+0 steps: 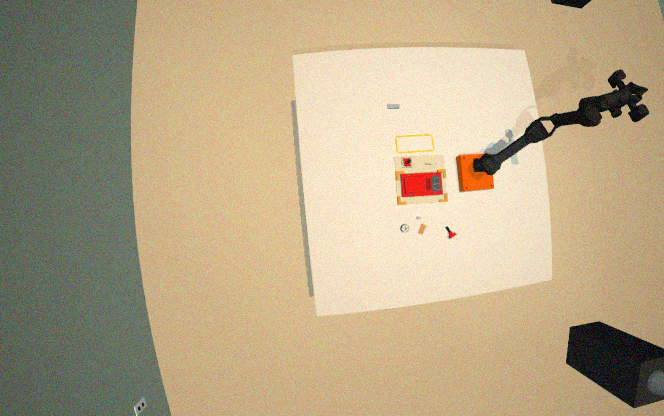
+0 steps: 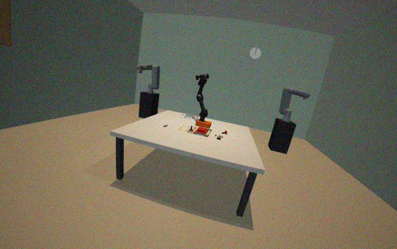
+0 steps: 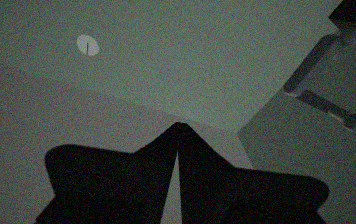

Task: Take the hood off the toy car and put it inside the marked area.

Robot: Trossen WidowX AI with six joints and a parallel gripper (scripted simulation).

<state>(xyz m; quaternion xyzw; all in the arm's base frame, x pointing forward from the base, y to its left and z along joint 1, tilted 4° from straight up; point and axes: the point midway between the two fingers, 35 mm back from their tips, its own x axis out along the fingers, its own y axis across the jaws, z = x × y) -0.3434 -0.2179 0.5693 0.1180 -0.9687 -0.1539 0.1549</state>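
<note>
Right now the red hood is 74 cm ahead of my gripper tip, 29 cm to the left of it and 58 cm below it. The rest, counted from my gripper tip: tan hood piece (70 cm ahead, 50 cm to the left, 61 cm below).
</note>
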